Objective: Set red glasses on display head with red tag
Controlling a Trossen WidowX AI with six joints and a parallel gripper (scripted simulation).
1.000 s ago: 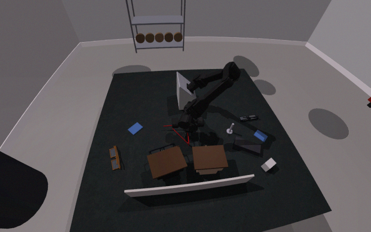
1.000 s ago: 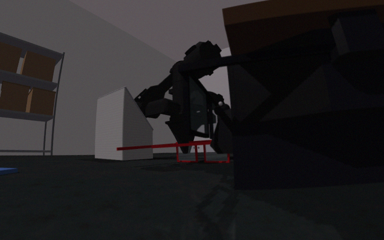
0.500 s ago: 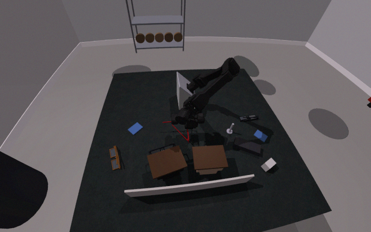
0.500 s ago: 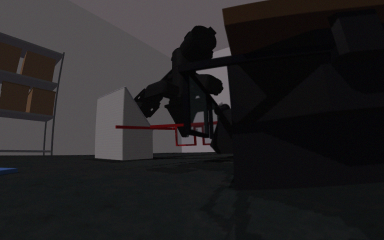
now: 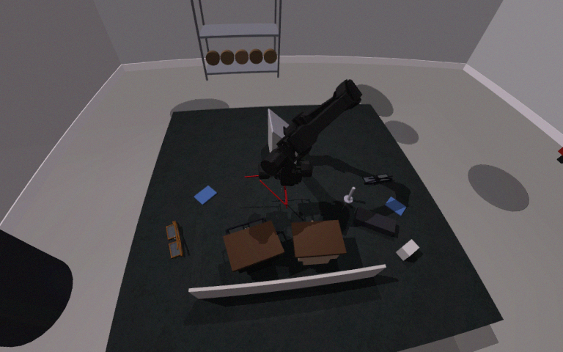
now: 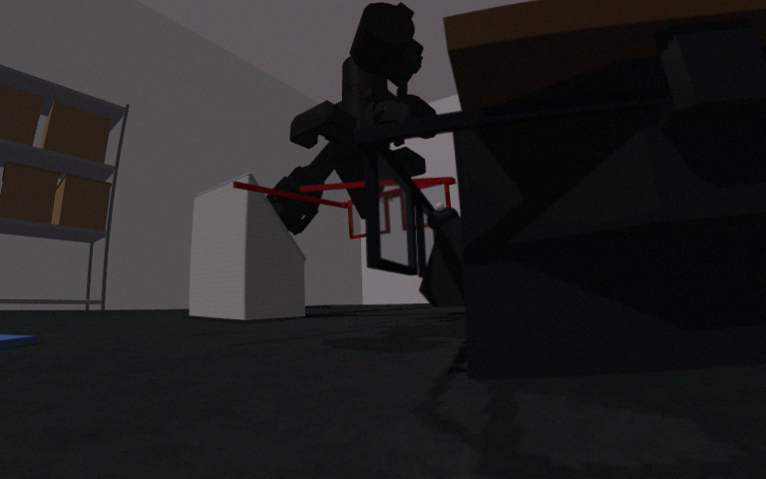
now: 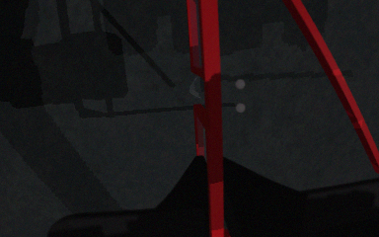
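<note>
Now: gripper tip 29 cm to the right of the grey stand, 9 cm above it and 1 cm past it. The rest, counted from my gripper tip: display head (21 cm ahead, 11 cm to the right, 6 cm below); then dark box (37 cm to the left, 11 cm ahead, 10 cm below); then long white bar (35 cm ahead, 6 cm below, 2 cm to the left).
</note>
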